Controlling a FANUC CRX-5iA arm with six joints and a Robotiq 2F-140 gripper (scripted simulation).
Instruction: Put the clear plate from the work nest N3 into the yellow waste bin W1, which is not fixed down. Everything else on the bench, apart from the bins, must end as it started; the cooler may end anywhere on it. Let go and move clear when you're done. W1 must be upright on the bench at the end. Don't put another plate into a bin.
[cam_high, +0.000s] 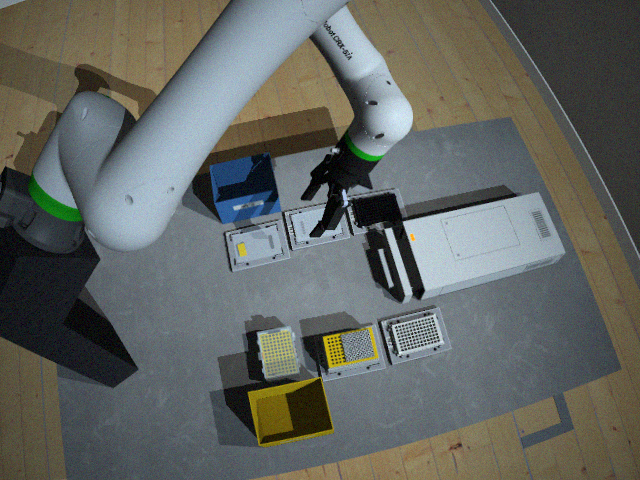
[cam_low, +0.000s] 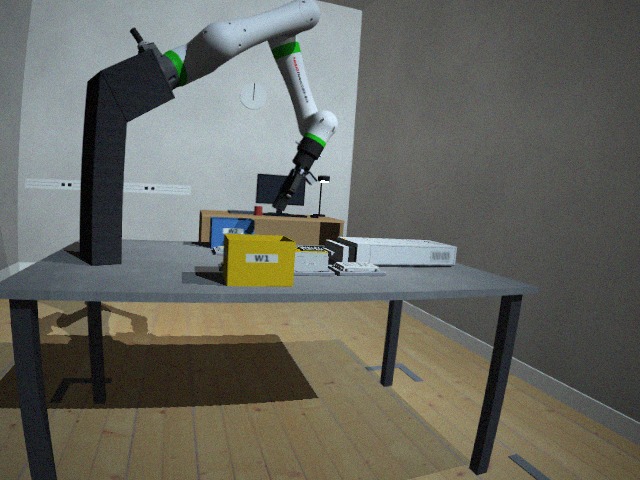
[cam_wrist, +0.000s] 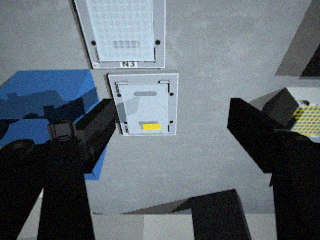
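Right now the clear plate is 180 mm below my hand, 60 mm to the left of it and 10 mm ahead of it. Also, from my hand: N3 label (190 mm below, 60 mm behind, 50 mm to the left); black plate (180 mm below, 180 mm ahead, 90 mm to the left); blue bin (190 mm behind, 170 mm to the left, 160 mm below).
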